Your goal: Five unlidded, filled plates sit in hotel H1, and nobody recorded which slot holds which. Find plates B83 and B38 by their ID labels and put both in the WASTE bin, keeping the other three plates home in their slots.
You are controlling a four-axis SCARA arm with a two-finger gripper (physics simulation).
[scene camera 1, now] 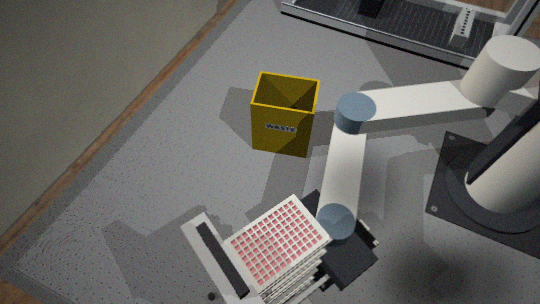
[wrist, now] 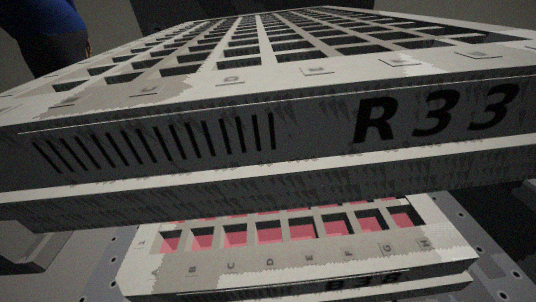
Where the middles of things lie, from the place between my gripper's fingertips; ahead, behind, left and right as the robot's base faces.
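Labels:
Picture the plate B38 (wrist: 406, 241) for me: my hand is 10 mm above it, 10 mm past it and 20 mm to the left of it.

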